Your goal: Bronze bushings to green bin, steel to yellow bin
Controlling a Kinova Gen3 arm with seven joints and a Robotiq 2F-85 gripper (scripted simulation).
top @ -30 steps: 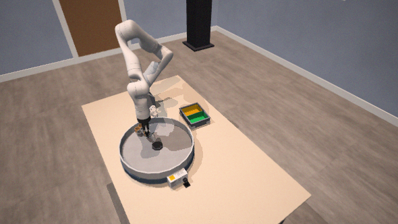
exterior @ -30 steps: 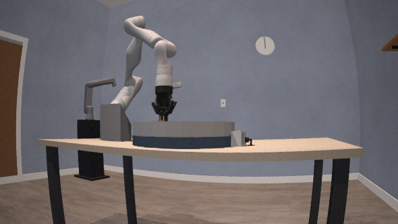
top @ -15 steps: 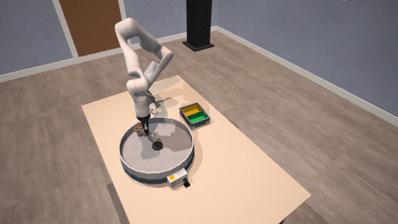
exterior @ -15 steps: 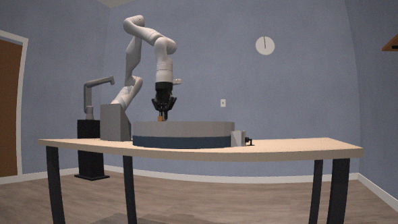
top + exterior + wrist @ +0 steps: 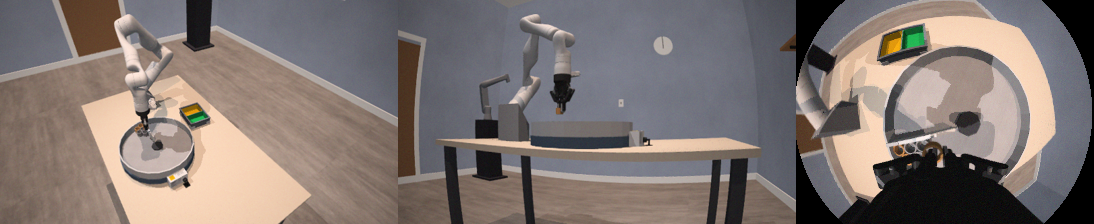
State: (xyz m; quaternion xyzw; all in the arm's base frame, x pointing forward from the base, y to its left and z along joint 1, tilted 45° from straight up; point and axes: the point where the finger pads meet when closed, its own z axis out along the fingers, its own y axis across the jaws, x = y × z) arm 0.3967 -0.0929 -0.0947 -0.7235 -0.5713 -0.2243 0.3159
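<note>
The bin is 370 mm to the left of my hand, 130 mm below it and 60 mm behind it. Round my hand: grey turntable 100 mm below, 80 mm ahead, 20 mm to the left.
</note>
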